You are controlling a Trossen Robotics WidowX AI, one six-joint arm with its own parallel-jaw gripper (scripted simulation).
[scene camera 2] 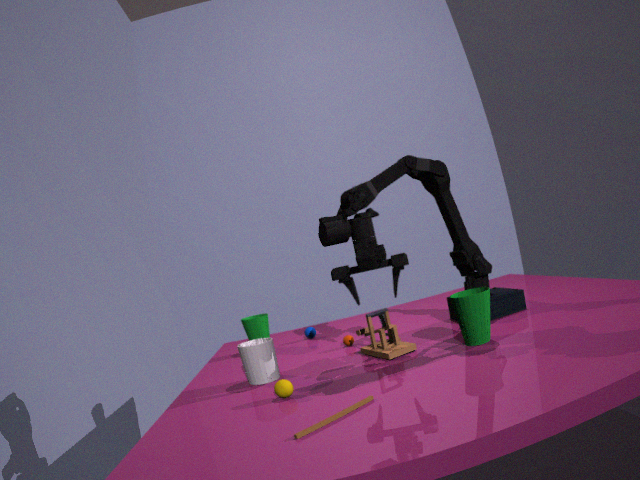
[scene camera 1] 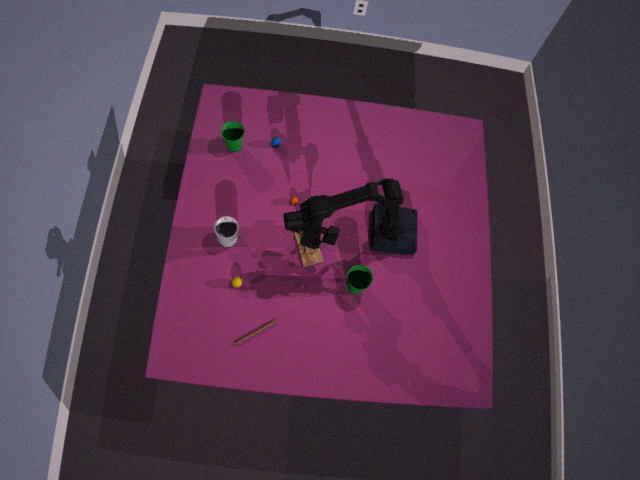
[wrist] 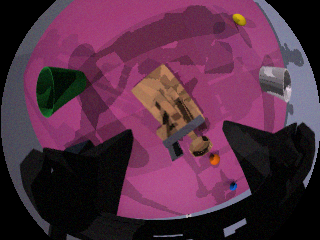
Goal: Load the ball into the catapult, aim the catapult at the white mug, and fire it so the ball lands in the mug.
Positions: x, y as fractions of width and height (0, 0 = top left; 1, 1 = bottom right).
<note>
The gripper (scene camera 2: 0.59, 0.63) is open, with nothing in its grasp. Also in view: a white mug (scene camera 2: 0.40, 0.74), a wooden catapult (scene camera 2: 0.61, 0.73) and a green cup (scene camera 2: 0.74, 0.64).
The white mug shows as well in the wrist view (wrist: 0.86, 0.34). The wooden catapult is seen too in the wrist view (wrist: 0.50, 0.38). The gripper also shows in the wrist view (wrist: 0.56, 0.54).
</note>
